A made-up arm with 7 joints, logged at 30 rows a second.
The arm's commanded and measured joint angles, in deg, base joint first. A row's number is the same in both.
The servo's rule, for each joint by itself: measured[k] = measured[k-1] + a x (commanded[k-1-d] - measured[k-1]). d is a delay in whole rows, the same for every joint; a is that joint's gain. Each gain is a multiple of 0.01, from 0.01 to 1. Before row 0 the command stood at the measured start. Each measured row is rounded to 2 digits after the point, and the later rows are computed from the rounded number. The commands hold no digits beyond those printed.
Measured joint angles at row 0:
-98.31 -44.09 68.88 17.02 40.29 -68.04 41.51
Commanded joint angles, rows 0 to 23:
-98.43 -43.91 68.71 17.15 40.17 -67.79 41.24
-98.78 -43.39 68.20 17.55 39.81 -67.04 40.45
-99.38 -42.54 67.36 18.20 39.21 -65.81 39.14
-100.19 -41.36 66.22 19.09 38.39 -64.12 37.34
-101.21 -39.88 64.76 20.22 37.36 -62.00 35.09
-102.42 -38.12 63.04 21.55 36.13 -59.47 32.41
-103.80 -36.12 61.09 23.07 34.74 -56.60 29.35
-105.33 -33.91 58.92 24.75 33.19 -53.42 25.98
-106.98 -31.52 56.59 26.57 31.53 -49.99 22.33
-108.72 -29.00 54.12 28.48 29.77 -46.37 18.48
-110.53 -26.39 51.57 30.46 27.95 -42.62 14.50
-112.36 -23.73 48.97 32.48 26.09 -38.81 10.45
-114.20 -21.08 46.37 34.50 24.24 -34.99 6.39
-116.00 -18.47 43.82 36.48 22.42 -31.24 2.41
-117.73 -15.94 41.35 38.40 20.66 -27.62 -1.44
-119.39 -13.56 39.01 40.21 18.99 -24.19 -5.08
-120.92 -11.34 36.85 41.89 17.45 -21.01 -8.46
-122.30 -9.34 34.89 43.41 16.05 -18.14 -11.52
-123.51 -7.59 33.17 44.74 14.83 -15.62 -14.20
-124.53 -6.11 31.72 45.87 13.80 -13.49 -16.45
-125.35 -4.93 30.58 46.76 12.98 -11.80 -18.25
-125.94 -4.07 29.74 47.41 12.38 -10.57 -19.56
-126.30 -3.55 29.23 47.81 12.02 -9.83 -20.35
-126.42 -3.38 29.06 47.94 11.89 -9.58 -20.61
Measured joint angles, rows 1 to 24:
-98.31 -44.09 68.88 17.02 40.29 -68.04 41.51
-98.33 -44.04 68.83 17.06 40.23 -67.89 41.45
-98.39 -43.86 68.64 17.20 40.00 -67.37 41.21
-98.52 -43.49 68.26 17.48 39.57 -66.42 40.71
-98.74 -42.89 67.65 17.93 38.93 -65.02 39.90
-99.06 -42.05 66.78 18.57 38.08 -63.18 38.75
-99.50 -40.95 65.66 19.40 37.03 -60.92 37.23
-100.06 -39.60 64.29 20.43 35.79 -58.28 35.34
-100.75 -38.01 62.68 21.64 34.39 -55.32 33.09
-101.56 -36.19 60.85 23.02 32.85 -52.07 30.51
-102.49 -34.18 58.83 24.55 31.19 -48.59 27.62
-103.54 -32.00 56.65 26.20 29.44 -44.95 24.47
-104.69 -29.68 54.35 27.96 27.63 -41.20 21.11
-105.93 -27.27 51.96 29.79 25.80 -37.41 17.58
-107.24 -24.81 49.52 31.66 23.97 -33.65 13.94
-108.60 -22.33 47.07 33.55 22.18 -29.97 10.25
-110.00 -19.87 44.65 35.41 20.46 -26.44 6.57
-111.42 -17.48 42.31 37.22 18.83 -23.13 2.96
-112.83 -15.20 40.08 38.95 17.33 -20.09 -0.52
-114.22 -13.07 38.01 40.57 15.98 -17.36 -3.80
-115.56 -11.12 36.12 42.05 14.80 -15.00 -6.84
-116.83 -9.39 34.46 43.37 13.82 -13.05 -9.58
-118.01 -7.90 33.04 44.50 13.04 -11.54 -11.98
-119.09 -6.68 31.90 45.43 12.49 -10.50 -13.99
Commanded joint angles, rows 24 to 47:
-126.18 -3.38 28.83 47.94 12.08 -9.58 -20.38
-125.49 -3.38 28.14 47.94 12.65 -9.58 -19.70
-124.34 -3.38 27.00 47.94 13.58 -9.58 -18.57
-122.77 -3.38 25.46 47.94 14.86 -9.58 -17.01
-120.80 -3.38 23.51 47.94 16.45 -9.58 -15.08
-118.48 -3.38 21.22 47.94 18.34 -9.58 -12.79
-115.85 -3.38 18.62 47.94 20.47 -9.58 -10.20
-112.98 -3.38 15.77 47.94 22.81 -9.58 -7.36
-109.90 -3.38 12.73 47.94 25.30 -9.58 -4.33
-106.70 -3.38 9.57 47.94 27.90 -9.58 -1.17
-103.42 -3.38 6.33 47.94 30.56 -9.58 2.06
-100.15 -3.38 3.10 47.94 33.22 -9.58 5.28
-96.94 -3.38 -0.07 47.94 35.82 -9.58 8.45
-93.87 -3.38 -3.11 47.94 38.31 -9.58 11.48
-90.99 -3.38 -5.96 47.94 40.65 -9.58 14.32
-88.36 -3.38 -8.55 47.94 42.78 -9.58 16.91
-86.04 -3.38 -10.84 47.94 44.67 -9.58 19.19
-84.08 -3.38 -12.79 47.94 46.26 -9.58 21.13
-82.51 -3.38 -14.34 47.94 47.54 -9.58 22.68
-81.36 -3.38 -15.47 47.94 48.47 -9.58 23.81
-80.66 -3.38 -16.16 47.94 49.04 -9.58 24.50
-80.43 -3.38 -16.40 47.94 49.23 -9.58 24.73
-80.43 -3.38 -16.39 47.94 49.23 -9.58 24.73
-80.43 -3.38 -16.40 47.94 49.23 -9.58 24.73
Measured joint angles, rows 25 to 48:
-120.04 -5.76 31.05 46.13 12.17 -9.94 -15.58
-120.84 -5.09 30.38 46.64 12.12 -9.72 -16.73
-121.44 -4.61 29.71 47.00 12.41 -9.63 -17.44
-121.82 -4.27 28.90 47.26 13.04 -9.60 -17.71
-121.94 -4.02 27.87 47.45 14.02 -9.59 -17.54
-121.79 -3.84 26.56 47.59 15.33 -9.58 -16.95
-121.36 -3.71 24.96 47.69 16.96 -9.58 -15.95
-120.64 -3.62 23.06 47.76 18.86 -9.58 -14.57
-119.64 -3.55 20.87 47.81 20.99 -9.58 -12.84
-118.37 -3.50 18.43 47.85 23.32 -9.58 -10.80
-116.85 -3.47 15.77 47.88 25.79 -9.58 -8.49
-115.10 -3.44 12.94 47.90 28.37 -9.58 -5.96
-113.16 -3.42 9.99 47.91 30.99 -9.58 -3.26
-111.05 -3.41 6.97 47.92 33.60 -9.58 -0.45
-108.82 -3.40 3.95 47.93 36.14 -9.58 2.41
-106.50 -3.39 0.98 47.93 38.58 -9.58 5.27
-104.14 -3.39 -1.88 47.93 40.85 -9.58 8.06
-101.79 -3.39 -4.57 47.93 42.91 -9.58 10.73
-99.49 -3.39 -7.04 47.93 44.72 -9.58 13.23
-97.28 -3.39 -9.23 47.93 46.24 -9.58 15.50
-95.21 -3.39 -11.10 47.93 47.44 -9.58 17.49
-93.32 -3.39 -12.62 47.93 48.30 -9.58 19.17
-91.64 -3.39 -13.75 47.93 48.80 -9.58 20.50
-90.18 -3.39 -14.54 47.93 49.03 -9.58 21.52

